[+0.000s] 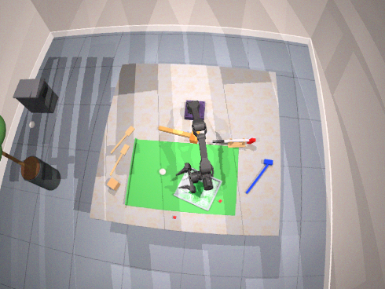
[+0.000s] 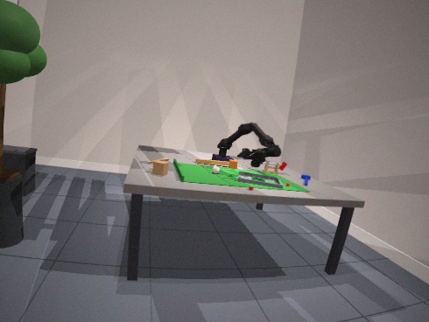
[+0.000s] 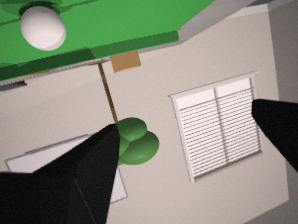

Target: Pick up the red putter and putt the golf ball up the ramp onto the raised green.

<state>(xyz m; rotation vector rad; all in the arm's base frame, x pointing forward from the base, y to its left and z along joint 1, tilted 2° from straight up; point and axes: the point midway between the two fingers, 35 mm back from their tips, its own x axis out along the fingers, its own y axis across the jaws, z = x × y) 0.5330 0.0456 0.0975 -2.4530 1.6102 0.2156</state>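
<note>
Now: gripper tip 37 cm past the red putter, 31 cm to the right of it and 7 cm above it. From my gripper tip the other things lie so: white golf ball 7 cm behind, 12 cm to the right, 10 cm below; then green mat 7 cm behind, 1 cm to the left, 13 cm below; then blue putter 17 cm behind, 52 cm to the left, 11 cm below.
</note>
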